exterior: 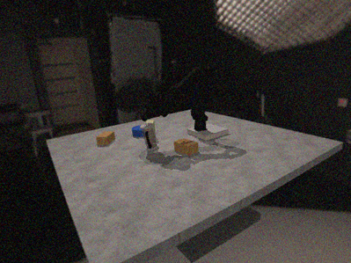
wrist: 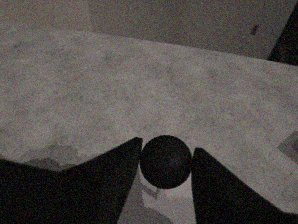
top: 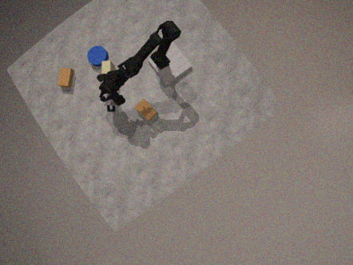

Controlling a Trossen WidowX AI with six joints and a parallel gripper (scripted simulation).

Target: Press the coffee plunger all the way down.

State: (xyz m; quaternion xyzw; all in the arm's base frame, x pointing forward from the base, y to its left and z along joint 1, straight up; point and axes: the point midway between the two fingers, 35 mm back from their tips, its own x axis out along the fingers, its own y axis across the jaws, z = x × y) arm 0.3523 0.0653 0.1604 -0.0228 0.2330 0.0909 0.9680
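My gripper tip is 1 cm past the coffee press, 1 cm to the right of it and 9 cm above it. From my gripper tip the other things lie so: blue cylinder (6 cm behind, 30 cm to the right, 15 cm below).
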